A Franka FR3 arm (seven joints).
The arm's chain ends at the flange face. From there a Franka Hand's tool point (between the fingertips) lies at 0.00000 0.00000 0.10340 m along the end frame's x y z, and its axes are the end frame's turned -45 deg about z.
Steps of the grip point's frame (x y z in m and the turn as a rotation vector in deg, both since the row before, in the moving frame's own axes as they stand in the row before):
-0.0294 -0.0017 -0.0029 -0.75 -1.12 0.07
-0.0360 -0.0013 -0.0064 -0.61 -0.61 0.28
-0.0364 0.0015 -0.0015 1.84 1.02 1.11
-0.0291 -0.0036 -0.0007 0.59 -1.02 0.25
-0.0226 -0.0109 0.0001 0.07 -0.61 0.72
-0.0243 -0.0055 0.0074 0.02 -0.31 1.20
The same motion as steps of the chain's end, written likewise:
-0.0215 0.0172 -0.0029 -1.32 -0.26 0.07
-0.0264 0.0230 -0.0064 -0.86 0.00 0.28
-0.0237 0.0305 -0.0014 2.02 -0.58 1.11
-0.0211 0.0175 -0.0007 -0.30 -1.14 0.25
-0.0228 0.0076 0.0001 -0.38 -0.48 0.72
-0.0206 0.0129 0.0074 -0.21 -0.23 1.20

